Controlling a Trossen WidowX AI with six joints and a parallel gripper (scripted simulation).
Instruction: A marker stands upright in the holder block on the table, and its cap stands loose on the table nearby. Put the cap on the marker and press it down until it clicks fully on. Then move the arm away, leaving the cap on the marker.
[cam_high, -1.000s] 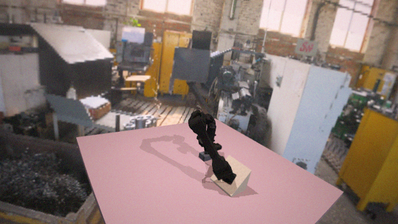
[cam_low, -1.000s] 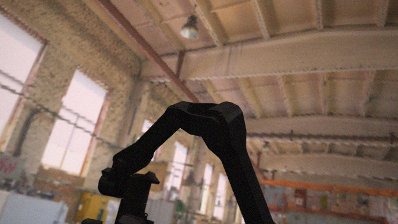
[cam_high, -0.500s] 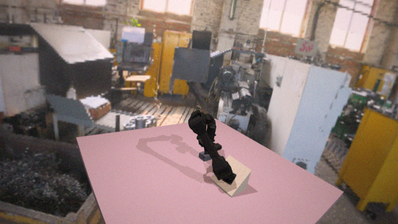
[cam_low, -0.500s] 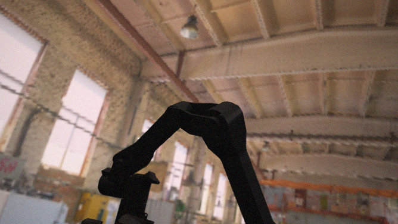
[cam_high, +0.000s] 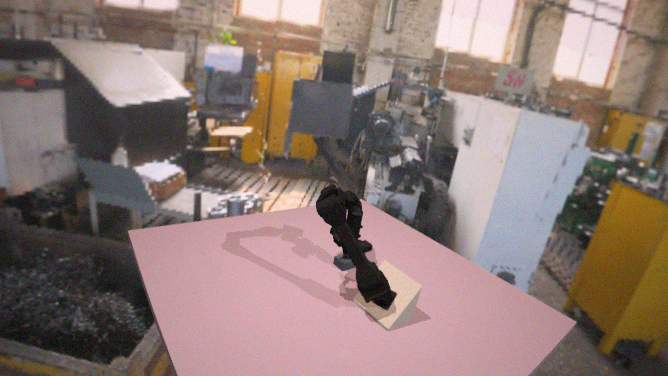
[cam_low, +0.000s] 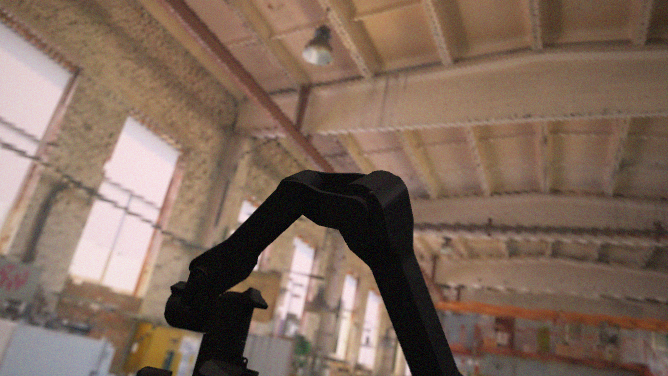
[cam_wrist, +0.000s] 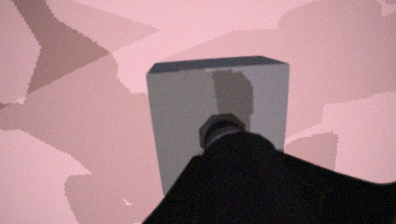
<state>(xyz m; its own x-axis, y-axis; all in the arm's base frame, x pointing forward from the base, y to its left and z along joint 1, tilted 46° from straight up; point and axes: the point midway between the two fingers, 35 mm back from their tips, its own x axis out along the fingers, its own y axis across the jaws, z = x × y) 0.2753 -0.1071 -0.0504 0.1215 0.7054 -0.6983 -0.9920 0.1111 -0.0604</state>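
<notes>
Right now my gripper tip is 20 mm above the holder block and 10 mm to the right of it. From my gripper tip the other things lie so: cap 50 mm above, 10 mm to the left.
</notes>
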